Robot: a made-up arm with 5 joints.
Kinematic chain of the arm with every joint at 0, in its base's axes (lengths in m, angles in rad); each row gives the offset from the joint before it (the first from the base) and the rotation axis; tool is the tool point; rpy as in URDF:
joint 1: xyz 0 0 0.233 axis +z
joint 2: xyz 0 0 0 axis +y
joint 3: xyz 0.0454 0 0.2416 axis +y
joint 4: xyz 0.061 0 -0.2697 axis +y
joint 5: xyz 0.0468 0 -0.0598 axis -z
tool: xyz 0 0 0 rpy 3.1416 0 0
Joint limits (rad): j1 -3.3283..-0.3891 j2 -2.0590..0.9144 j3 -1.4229..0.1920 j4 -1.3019..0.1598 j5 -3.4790..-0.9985
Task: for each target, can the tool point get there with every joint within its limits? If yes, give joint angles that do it. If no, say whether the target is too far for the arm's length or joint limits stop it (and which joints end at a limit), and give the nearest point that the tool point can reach.
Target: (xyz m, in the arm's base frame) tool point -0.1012 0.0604 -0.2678
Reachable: no: joint limits stop it (at a limit: joint 1, joint 2, joint 4) | nearest point -0.1553 0.0293 -0.0003 | short by 0.275 m
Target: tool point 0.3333 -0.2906 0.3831
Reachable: yes | joints -0.7172 0.2887 -1.2812 -0.2881 -2.2776
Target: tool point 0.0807 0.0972 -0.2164
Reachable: no: joint limits stop it (at a limit: joint 1, joint 2, joint 4) | nearest point 0.1031 -0.0423 0.0114 | short by 0.268 m
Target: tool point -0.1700 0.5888 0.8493
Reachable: no: too far | nearest point -0.0959 0.3323 0.5808 | short by 0.379 m
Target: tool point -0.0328 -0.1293 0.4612
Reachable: yes | joints -1.8189 -0.9403 -0.3278 -0.8575 -3.1977
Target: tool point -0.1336 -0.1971 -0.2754
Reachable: no: joint limits stop it (at a limit: joint 2, joint 4) | nearest point -0.1290 -0.1902 -0.0055 | short by 0.270 m
